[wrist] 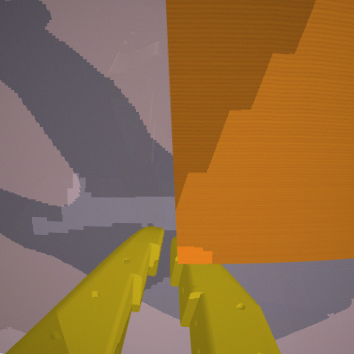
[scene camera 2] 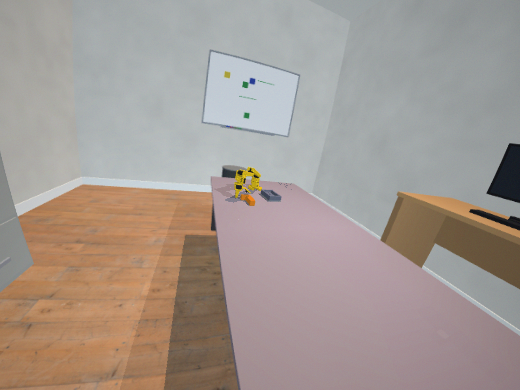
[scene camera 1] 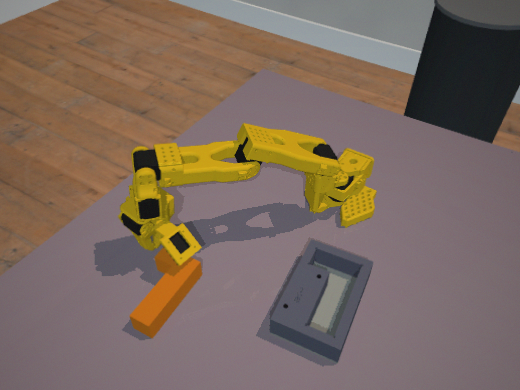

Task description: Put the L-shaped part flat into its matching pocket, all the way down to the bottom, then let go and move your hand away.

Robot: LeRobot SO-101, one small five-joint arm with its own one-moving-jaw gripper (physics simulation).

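Where they show: hand, tool point: (wrist: 160, 245) (scene camera 2: 236, 197) (scene camera 1: 155, 246); arm's base, link origin: (scene camera 2: 255, 189) (scene camera 1: 334, 209).
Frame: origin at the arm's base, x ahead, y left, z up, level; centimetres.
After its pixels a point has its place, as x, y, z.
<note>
The orange L-shaped part (scene camera 1: 167, 297) @(28.4, -10.1, 3.0) (scene camera 2: 249, 201) @(31.1, -12.5, 1.9) (wrist: 270, 190) lies flat on the table, outside its holder. Its long arm runs toward the lower left in scene camera 1; its short arm is partly covered by the yellow camera mount. The grey-blue holder (scene camera 1: 295, 297) @(19.8, 3.8, 3.6) (scene camera 2: 275, 199) @(23.4, 7.4, 1.3) stands to the right, with a pale floor showing in its pocket. My gripper (scene camera 1: 149, 246) (scene camera 2: 237, 196) (wrist: 168, 239) @(21.7, -18.8, 0.5) is shut and empty. Its tips are close beside the part, at a corner of it in the wrist view. Whether they touch it, I cannot tell.
The arm (scene camera 1: 205, 160) @(16.0, -12.3, 16.3) arches over the table (scene camera 1: 425, 300) @(8.4, 17.6, 0.0) from its base (scene camera 1: 325, 190) @(4.4, -0.3, 7.8), behind the holder. The arm's shadow falls on the table. A table edge runs behind and left of the gripper. A dark bin (scene camera 1: 460, 75) stands beyond the table.
</note>
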